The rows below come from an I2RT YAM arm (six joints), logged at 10 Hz.
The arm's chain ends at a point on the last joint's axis. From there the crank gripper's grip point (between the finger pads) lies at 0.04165 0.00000 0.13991 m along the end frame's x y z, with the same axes.
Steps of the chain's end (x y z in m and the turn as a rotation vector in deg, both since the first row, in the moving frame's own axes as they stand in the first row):
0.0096, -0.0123, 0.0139, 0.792, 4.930, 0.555
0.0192, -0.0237, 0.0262, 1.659, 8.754, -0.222
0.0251, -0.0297, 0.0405, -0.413, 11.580, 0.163
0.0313, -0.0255, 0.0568, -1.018, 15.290, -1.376
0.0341, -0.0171, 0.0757, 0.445, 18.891, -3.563
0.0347, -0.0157, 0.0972, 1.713, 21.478, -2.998
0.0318, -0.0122, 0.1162, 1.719, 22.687, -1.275
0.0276, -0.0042, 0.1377, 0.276, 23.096, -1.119
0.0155, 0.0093, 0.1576, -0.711, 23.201, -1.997
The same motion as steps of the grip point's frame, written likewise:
0.0215, -0.0137, 0.0098, 0.792, 4.930, 0.555
0.0400, -0.0278, 0.0182, 1.659, 8.754, -0.222
0.0523, -0.0286, 0.0293, -0.413, 11.580, 0.163
0.0667, -0.0246, 0.0409, -1.018, 15.290, -1.376
0.0770, -0.0221, 0.0547, 0.445, 18.891, -3.563
0.0828, -0.0230, 0.0722, 1.713, 21.478, -2.998
0.0825, -0.0176, 0.0892, 1.719, 22.687, -1.275
0.0791, -0.0062, 0.1101, 0.276, 23.096, -1.119
0.0672, 0.0085, 0.1299, -0.711, 23.201, -1.997

